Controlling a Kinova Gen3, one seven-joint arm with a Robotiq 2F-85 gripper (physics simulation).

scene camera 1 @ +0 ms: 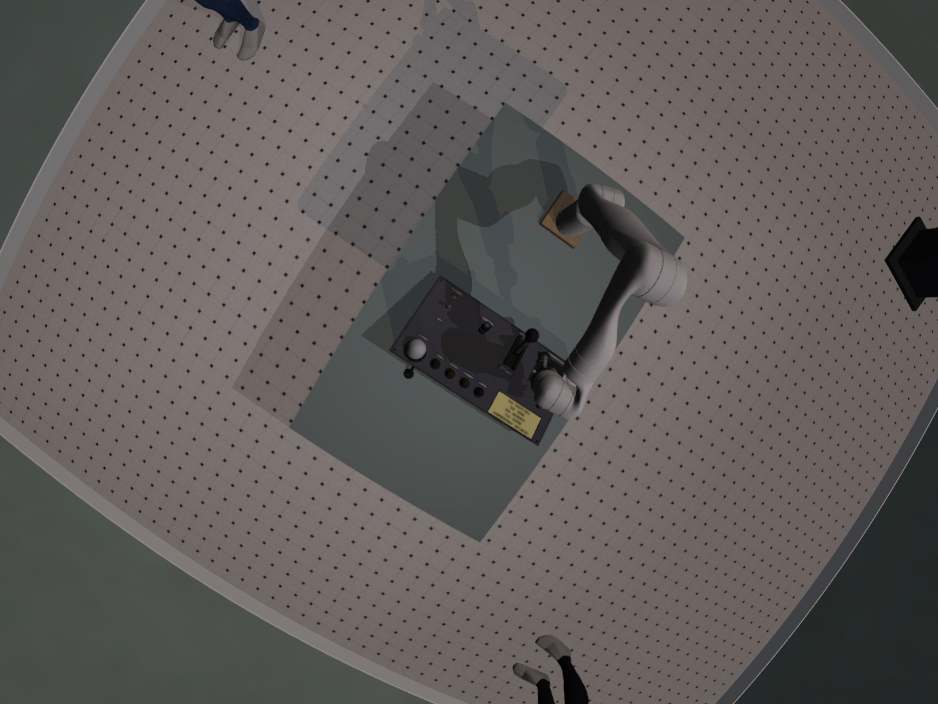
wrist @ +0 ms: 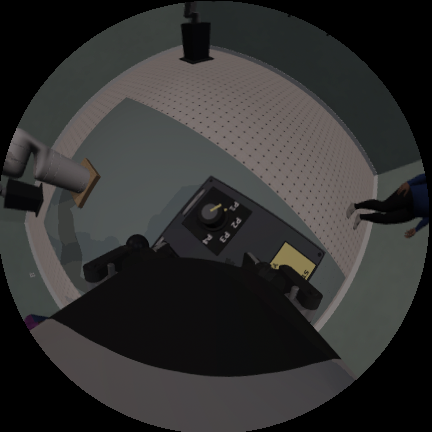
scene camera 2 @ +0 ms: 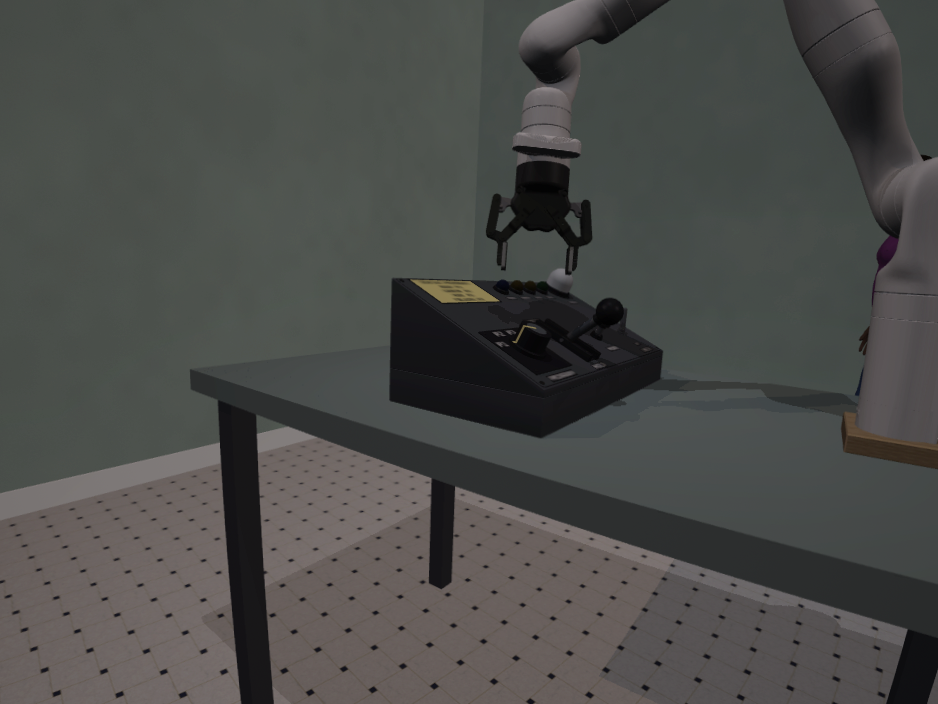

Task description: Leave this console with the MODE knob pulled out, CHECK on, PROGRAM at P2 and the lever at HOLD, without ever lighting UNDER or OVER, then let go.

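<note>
The dark sloped console (scene camera 1: 462, 333) (scene camera 2: 462, 356) (wrist: 265, 215) stands on the table. My gripper (scene camera 2: 537, 269) is wide open and empty, above the console's face; its fingers also show in the wrist view. The PROGRAM knob (scene camera 2: 533, 337) (wrist: 212, 212) is clear of the fingers, its pale pointer toward the P1 side. The black-balled lever (scene camera 1: 531, 334) (scene camera 2: 608, 311) (wrist: 137, 242) leans toward the console's low edge; its label is unreadable. A small black switch (scene camera 1: 485, 326) and a side ball knob (scene camera 1: 408, 372) show; their states are unclear. The row of lamps (scene camera 1: 450, 373) (scene camera 2: 516, 287) looks dark.
A white dome (scene camera 1: 414, 348) (scene camera 2: 559, 281) and a yellow text plate (scene camera 1: 515, 415) (scene camera 2: 454, 290) (wrist: 295, 259) are on the console. The arm's base stands on a wooden block (scene camera 1: 553, 214) (scene camera 2: 886, 445) (wrist: 92, 185) on the table (scene camera 1: 424, 462) (scene camera 2: 318, 378) (wrist: 150, 145). People stand beyond the table.
</note>
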